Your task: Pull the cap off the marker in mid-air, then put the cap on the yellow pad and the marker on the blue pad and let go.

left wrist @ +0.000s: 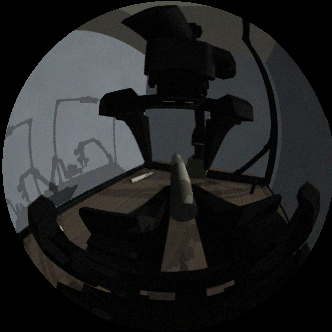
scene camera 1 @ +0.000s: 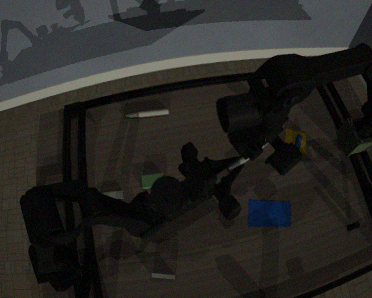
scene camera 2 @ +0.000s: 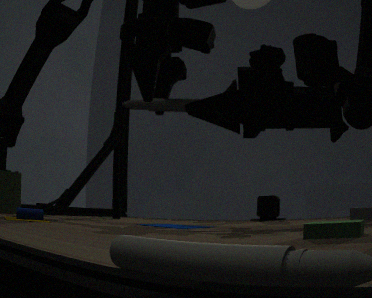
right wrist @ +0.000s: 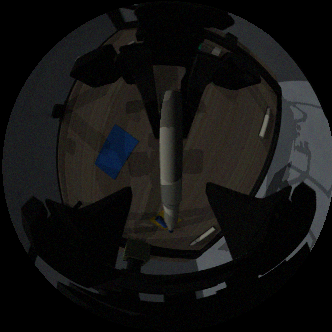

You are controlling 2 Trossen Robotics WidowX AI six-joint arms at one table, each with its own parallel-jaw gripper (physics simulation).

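Places are measured from the left arm's base along level axes (x ahead, y left, z up), in centimetres.
Where they show: left gripper, fingertip midpoint: (left wrist: 179,188) (scene camera 1: 241,161) (scene camera 2: 186,109) (right wrist: 169,138); right gripper, fingertip midpoint: (left wrist: 178,168) (scene camera 2: 154,108) (right wrist: 168,189); left arm's base, link origin: (scene camera 1: 56,266); right arm's base, link origin: (left wrist: 199,157) (scene camera 1: 363,129) (right wrist: 134,260).
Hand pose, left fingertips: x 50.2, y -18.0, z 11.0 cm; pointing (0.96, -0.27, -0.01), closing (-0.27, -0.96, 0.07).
Things, the pixels of their centre, and the offset from my left fingertips.
- blue cap, body centre: (scene camera 2: 30,214) (scene camera 1: 298,142) (right wrist: 161,221) dx +24.9, dy -8.7, dz -15.5 cm
- yellow pad, body centre: (scene camera 2: 26,219) (scene camera 1: 295,140) (right wrist: 164,219) dx +25.2, dy -7.6, dz -16.3 cm
- blue pad, body centre: (scene camera 2: 174,226) (right wrist: 113,152) (scene camera 1: 270,213) dx +0.5, dy -14.0, dz -16.3 cm
- green block, body centre: (scene camera 2: 335,229) (scene camera 1: 152,181) dx -13.2, dy +16.9, dz -15.6 cm
- white piece, body centre: (scene camera 2: 365,213) (scene camera 1: 163,276) dx -31.1, dy -3.2, dz -15.3 cm
A white marker (scene camera 1: 238,163) (scene camera 2: 175,105) (left wrist: 181,180) (right wrist: 171,145) is level in mid-air, its blue tip bare in the right wrist view. My left gripper (scene camera 1: 230,168) (scene camera 2: 192,105) (left wrist: 179,188) is shut on its rear end. My right gripper (scene camera 1: 257,151) (scene camera 2: 155,104) (right wrist: 168,189) is open, its fingers apart on either side of the marker's front part. The blue cap (scene camera 1: 298,141) (scene camera 2: 30,214) (right wrist: 161,220) lies on the yellow pad (scene camera 1: 288,134) (right wrist: 176,219). The blue pad (scene camera 1: 269,213) (scene camera 2: 176,226) (right wrist: 117,152) lies flat on the table.
Another white marker (scene camera 1: 150,114) lies near the table's back edge in scene camera 1. A green block (scene camera 1: 151,181) (scene camera 2: 333,229) sits by the left arm. A white piece (scene camera 1: 163,276) lies near the front. An olive block (scene camera 1: 357,142) (scene camera 2: 10,190) (left wrist: 197,167) stands by the right arm.
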